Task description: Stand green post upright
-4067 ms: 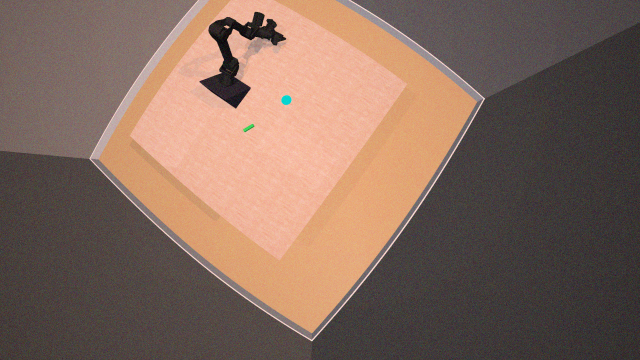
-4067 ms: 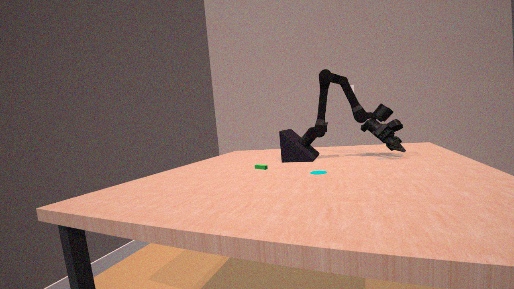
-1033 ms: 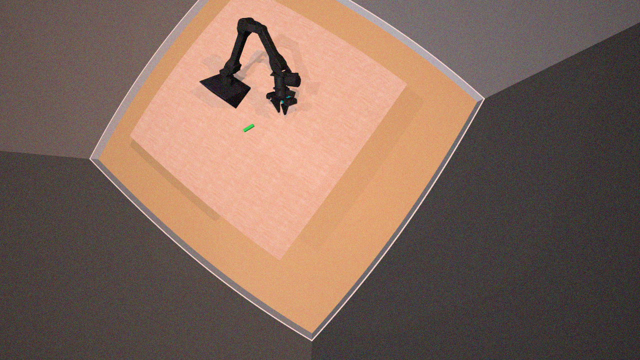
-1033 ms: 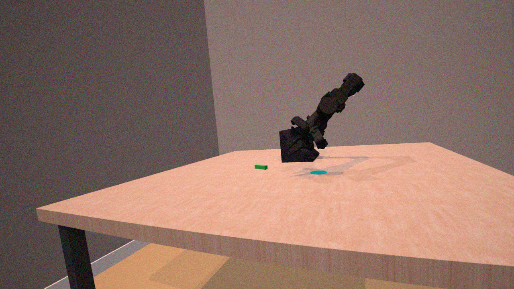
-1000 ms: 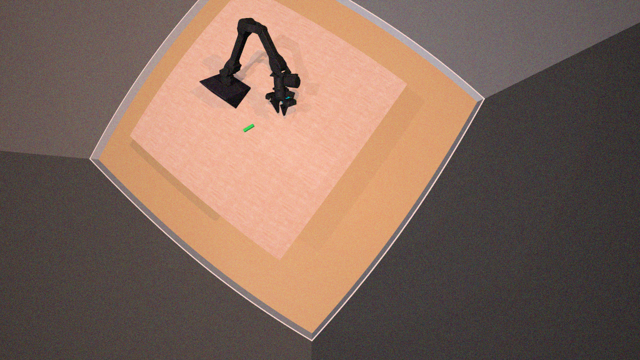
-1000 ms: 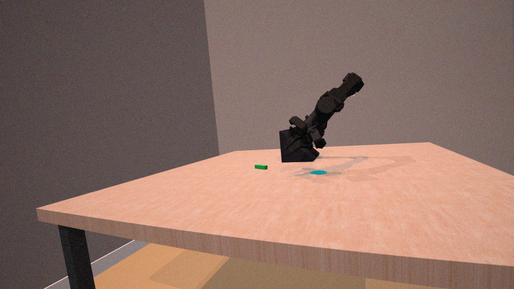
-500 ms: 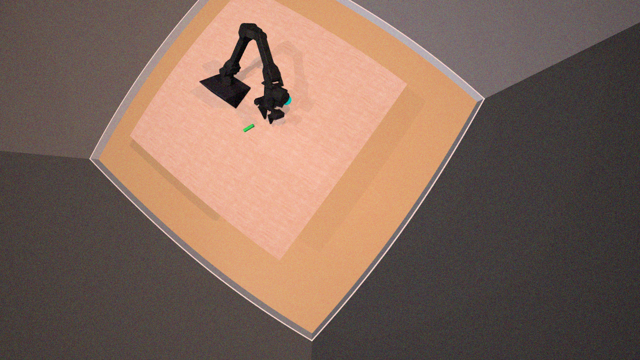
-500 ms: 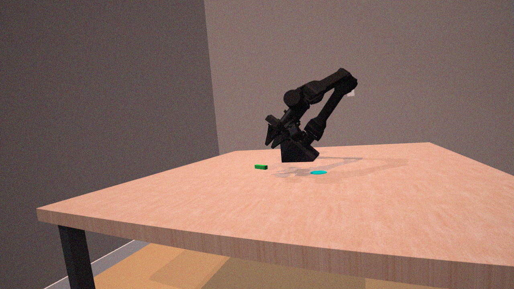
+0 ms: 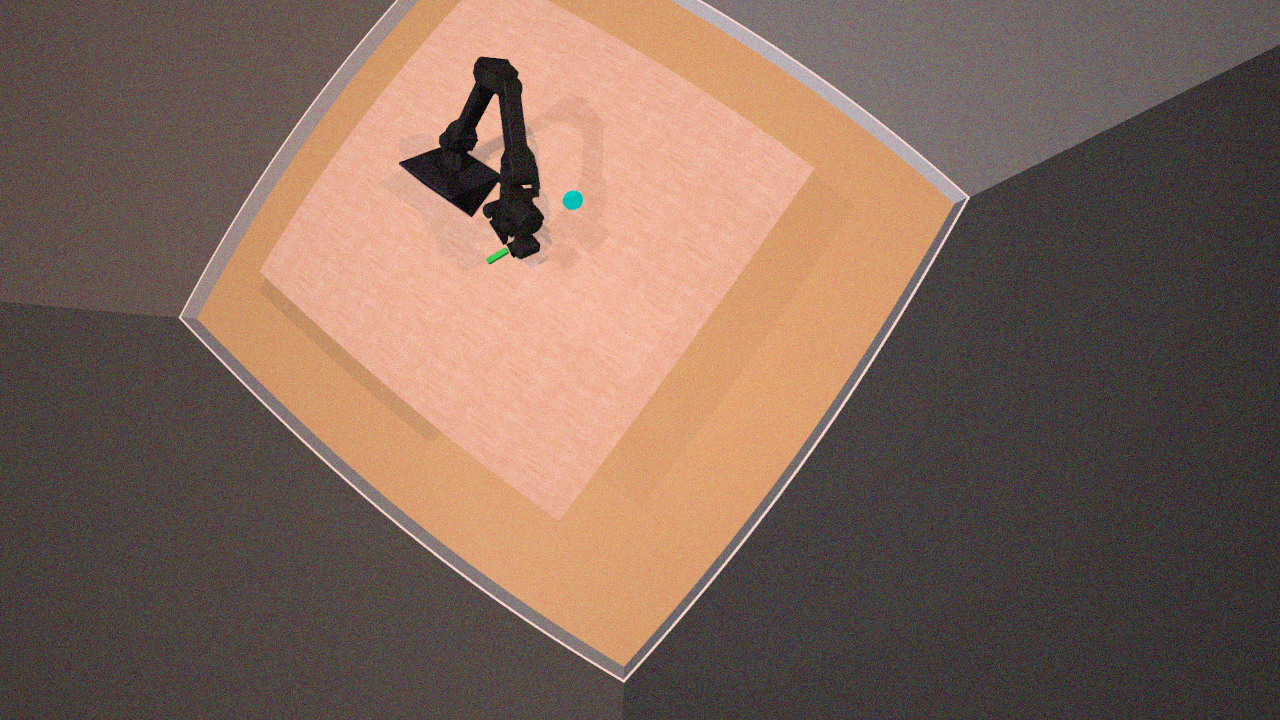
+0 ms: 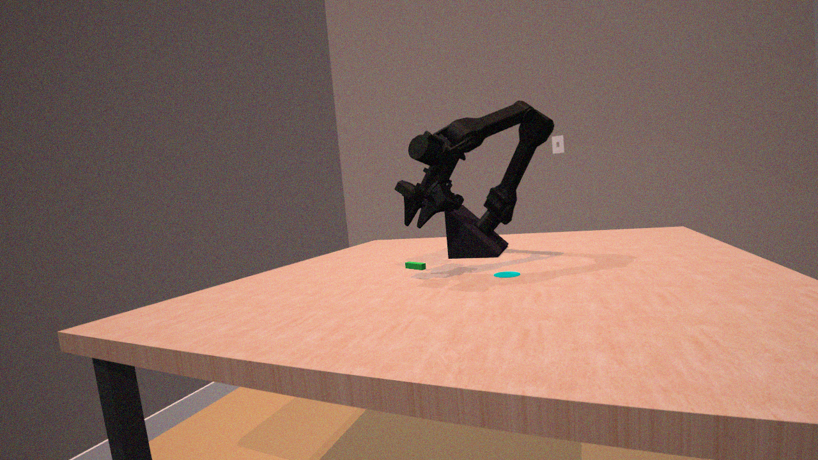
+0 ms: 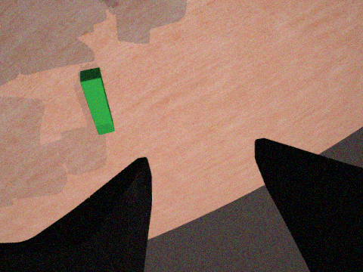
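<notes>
My gripper tip is now 110 mm above the green post, 70 mm past it and 30 mm to the left of it. From my gripper tip the other things lie so: cyan circle (230 mm to the left, 120 mm below, 20 mm ahead).
</notes>
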